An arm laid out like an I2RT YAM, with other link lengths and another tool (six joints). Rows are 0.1 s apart.
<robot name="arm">
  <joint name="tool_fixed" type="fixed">
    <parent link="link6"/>
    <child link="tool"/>
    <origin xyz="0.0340 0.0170 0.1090" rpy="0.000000 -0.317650 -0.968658"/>
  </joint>
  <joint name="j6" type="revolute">
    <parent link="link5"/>
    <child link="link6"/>
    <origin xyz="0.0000 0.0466 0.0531" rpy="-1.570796 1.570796 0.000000"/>
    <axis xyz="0 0 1"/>
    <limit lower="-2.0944" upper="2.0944"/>
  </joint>
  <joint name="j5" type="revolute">
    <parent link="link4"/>
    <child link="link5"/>
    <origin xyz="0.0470 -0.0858 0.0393" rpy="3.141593 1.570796 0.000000"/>
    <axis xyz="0 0 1"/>
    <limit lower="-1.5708" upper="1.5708"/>
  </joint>
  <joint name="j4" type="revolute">
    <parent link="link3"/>
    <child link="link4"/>
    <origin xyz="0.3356 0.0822 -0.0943" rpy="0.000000 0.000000 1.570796"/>
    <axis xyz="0 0 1"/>
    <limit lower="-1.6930" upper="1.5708"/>
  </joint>
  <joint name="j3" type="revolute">
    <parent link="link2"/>
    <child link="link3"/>
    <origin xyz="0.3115 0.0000 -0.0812" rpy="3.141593 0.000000 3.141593"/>
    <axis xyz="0 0 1"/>
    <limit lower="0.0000" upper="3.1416"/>
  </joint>
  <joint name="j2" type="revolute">
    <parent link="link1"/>
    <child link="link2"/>
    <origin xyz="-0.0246 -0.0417 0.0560" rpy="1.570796 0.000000 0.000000"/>
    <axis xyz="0 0 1"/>
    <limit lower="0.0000" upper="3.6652"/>
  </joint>
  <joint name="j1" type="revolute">
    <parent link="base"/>
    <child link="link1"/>
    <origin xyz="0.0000 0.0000 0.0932" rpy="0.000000 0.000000 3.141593"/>
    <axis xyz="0 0 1"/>
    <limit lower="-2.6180" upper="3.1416"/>
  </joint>
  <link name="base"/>
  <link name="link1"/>
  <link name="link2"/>
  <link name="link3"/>
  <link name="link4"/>
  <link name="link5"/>
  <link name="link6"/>
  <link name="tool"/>
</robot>
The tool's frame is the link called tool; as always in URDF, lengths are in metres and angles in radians.
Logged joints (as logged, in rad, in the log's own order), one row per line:
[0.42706 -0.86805 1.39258 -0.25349 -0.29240 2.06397]
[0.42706 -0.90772 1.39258 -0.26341 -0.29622 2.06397]
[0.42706 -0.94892 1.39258 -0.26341 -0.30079 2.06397]
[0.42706 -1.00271 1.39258 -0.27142 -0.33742 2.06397]
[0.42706 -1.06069 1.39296 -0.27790 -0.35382 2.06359]
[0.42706 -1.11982 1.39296 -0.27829 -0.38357 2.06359]
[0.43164 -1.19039 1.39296 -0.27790 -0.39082 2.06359]
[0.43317 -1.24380 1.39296 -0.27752 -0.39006 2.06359]
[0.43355 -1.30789 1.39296 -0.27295 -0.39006 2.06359]
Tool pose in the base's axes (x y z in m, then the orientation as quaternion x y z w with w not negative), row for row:
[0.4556 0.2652 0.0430 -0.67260 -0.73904 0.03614 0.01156]
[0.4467 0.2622 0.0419 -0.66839 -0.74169 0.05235 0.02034]
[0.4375 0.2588 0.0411 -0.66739 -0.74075 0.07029 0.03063]
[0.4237 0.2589 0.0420 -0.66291 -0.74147 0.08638 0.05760]
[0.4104 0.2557 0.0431 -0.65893 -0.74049 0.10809 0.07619]
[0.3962 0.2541 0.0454 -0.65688 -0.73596 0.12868 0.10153]
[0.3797 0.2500 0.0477 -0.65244 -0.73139 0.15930 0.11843]
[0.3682 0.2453 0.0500 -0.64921 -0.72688 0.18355 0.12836]
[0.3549 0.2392 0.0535 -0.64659 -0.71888 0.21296 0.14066]
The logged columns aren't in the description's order. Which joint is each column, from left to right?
Columns, left to right: j1, j4, j3, j6, j5, j2.
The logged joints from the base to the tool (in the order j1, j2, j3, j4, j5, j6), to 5 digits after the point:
[0.42706 2.06397 1.39258 -0.86805 -0.29240 -0.25349]
[0.42706 2.06397 1.39258 -0.90772 -0.29622 -0.26341]
[0.42706 2.06397 1.39258 -0.94892 -0.30079 -0.26341]
[0.42706 2.06397 1.39258 -1.00271 -0.33742 -0.27142]
[0.42706 2.06359 1.39296 -1.06069 -0.35382 -0.27790]
[0.42706 2.06359 1.39296 -1.11982 -0.38357 -0.27829]
[0.43164 2.06359 1.39296 -1.19039 -0.39082 -0.27790]
[0.43317 2.06359 1.39296 -1.24380 -0.39006 -0.27752]
[0.43355 2.06359 1.39296 -1.30789 -0.39006 -0.27295]

